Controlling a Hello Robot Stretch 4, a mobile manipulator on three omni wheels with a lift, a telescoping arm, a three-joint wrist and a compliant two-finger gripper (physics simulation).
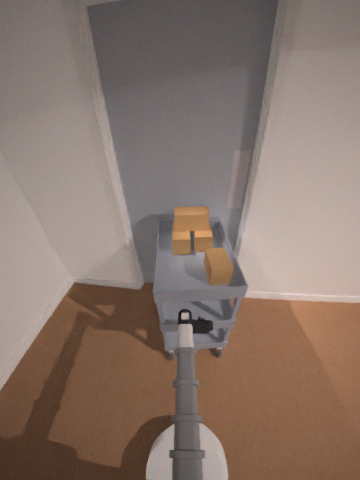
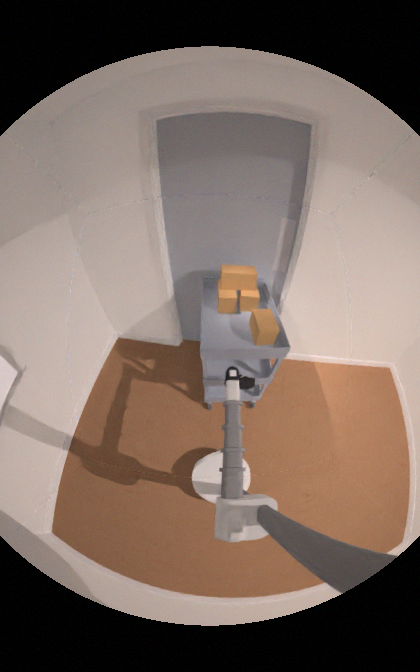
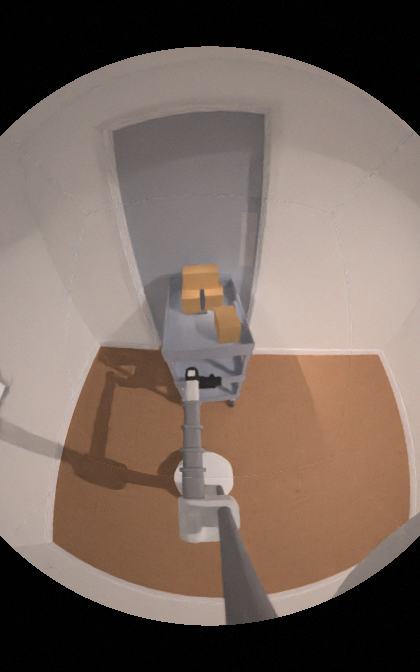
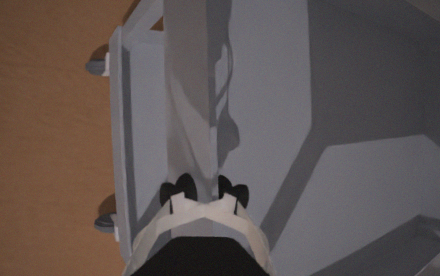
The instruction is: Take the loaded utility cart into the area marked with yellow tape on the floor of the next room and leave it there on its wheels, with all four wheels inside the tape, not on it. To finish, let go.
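Frame: origin at the robot's base, x down, y left, z ahead, level; centimetres.
Where they show: gripper, fingertip midpoint: (image 4: 203, 190).
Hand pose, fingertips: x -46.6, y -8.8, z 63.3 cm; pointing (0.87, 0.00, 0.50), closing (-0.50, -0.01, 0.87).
Each offset is from my fingertips to the top centre of the thing.
The grey utility cart (image 1: 200, 293) (image 2: 245, 353) (image 3: 210, 354) (image 4: 187, 100) stands upright ahead of my base, its far end close to the doorway. Several orange-brown boxes lie in its top tray: a large box @[dx -53.6, dy +3.8, dz +45.1 cm] (image 1: 191, 219) (image 2: 239, 277) (image 3: 200, 276) at the far end with smaller ones below it, and a single box @[dx -41.8, dy -9.3, dz +14.3 cm] (image 1: 218, 267) (image 2: 264, 327) (image 3: 227, 325) near the right side. My gripper (image 1: 210, 326) (image 2: 252, 383) (image 3: 219, 382) (image 4: 203, 190) is shut on the near rim of the middle shelf, one finger on each side. The yellow tape does not show.
A grey door panel (image 1: 185, 110) (image 2: 230, 165) (image 3: 190, 165) fills the framed doorway; whether the cart touches it is hidden. A white door jamb (image 1: 107, 140) stands left of the cart and another jamb (image 1: 257, 150) at its right. Walls flank the doorway, with the left wall (image 1: 20, 280) nearer.
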